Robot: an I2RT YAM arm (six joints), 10 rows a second.
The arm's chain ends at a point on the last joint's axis. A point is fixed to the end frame.
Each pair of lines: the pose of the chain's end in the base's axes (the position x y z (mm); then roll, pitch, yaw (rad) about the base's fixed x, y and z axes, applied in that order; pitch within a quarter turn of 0, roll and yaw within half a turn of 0), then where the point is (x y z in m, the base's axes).
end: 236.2 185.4 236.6 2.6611 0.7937 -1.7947
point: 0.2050 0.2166 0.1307
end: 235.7 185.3 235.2 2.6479 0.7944 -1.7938
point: 0.2033 0.2165 0.1296
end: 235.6 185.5 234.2 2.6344 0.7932 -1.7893
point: 0.2017 0.2163 0.1290
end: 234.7 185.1 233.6 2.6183 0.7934 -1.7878
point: 0.1993 0.2158 0.1289
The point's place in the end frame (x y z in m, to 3 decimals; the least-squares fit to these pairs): 0.059 -0.009 0.098
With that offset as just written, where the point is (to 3 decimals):
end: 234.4 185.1 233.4 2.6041 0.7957 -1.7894
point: 0.198 0.216 0.129
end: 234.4 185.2 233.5 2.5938 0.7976 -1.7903
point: 0.197 0.216 0.130
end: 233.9 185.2 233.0 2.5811 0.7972 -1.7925
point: 0.195 0.216 0.129
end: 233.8 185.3 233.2 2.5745 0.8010 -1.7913
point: 0.195 0.216 0.130
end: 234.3 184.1 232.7 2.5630 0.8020 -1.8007
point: 0.194 0.216 0.130
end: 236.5 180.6 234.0 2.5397 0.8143 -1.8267
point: 0.196 0.214 0.132
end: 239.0 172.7 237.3 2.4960 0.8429 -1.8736
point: 0.197 0.210 0.138
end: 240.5 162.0 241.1 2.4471 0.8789 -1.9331
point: 0.197 0.205 0.144
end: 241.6 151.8 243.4 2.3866 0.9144 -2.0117
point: 0.198 0.201 0.149
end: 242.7 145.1 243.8 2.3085 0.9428 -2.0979
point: 0.197 0.199 0.153
